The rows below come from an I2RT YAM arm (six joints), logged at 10 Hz.
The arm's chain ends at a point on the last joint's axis. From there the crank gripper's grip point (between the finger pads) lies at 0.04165 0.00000 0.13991 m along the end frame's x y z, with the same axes.
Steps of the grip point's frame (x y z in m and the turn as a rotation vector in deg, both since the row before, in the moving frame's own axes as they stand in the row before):
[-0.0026 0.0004 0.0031 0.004 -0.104 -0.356]
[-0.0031 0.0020 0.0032 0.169 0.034 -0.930]
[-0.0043 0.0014 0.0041 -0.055 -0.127 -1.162]
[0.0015 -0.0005 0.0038 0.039 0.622 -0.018]
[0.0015 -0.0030 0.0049 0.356 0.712 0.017]
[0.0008 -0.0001 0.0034 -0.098 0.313 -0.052]
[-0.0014 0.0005 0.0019 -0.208 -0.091 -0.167]
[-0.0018 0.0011 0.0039 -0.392 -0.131 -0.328]
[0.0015 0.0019 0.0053 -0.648 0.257 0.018]
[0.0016 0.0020 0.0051 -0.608 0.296 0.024]
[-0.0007 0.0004 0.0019 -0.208 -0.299 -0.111]
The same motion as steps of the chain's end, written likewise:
[-0.0023 0.0007 0.0030 0.004 -0.104 -0.356]
[-0.0032 0.0031 0.0032 0.169 0.034 -0.930]
[-0.0040 0.0021 0.0040 -0.055 -0.127 -1.162]
[0.0000 -0.0004 0.0043 0.039 0.622 -0.018]
[-0.0002 -0.0021 0.0054 0.356 0.712 0.017]
[0.0000 -0.0003 0.0036 -0.098 0.313 -0.052]
[-0.0012 0.0001 0.0018 -0.208 -0.091 -0.167]
[-0.0015 0.0004 0.0038 -0.392 -0.131 -0.328]
[0.0009 0.0003 0.0055 -0.648 0.257 0.018]
[0.0009 0.0005 0.0053 -0.608 0.296 0.024]
[0.0000 0.0000 0.0017 -0.208 -0.299 -0.111]

